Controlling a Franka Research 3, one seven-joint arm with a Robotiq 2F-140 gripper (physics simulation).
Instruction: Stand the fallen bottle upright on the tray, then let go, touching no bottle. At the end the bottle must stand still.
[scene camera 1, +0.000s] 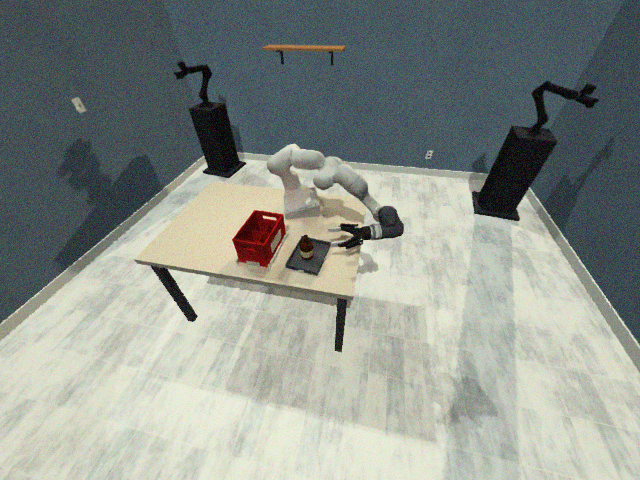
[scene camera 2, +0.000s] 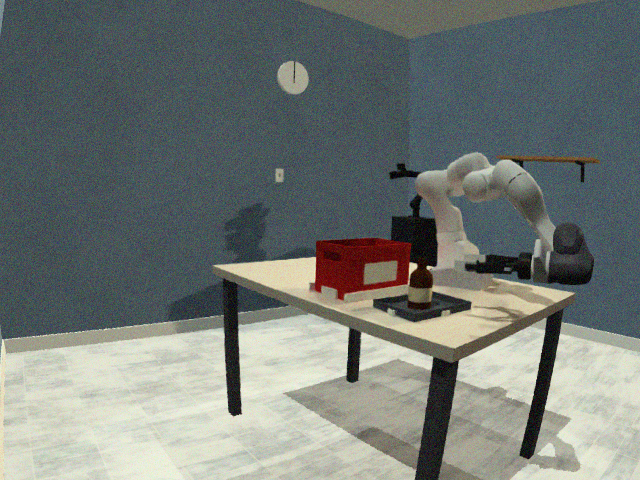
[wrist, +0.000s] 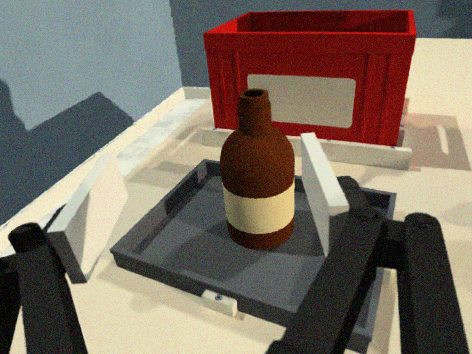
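Note:
Brown bottle (scene camera 2: 421, 280), also in the wrist view (wrist: 257, 161). Pale strip (wrist: 382, 156). My gripper (scene camera 2: 459, 261), wrist view too (wrist: 209, 166).

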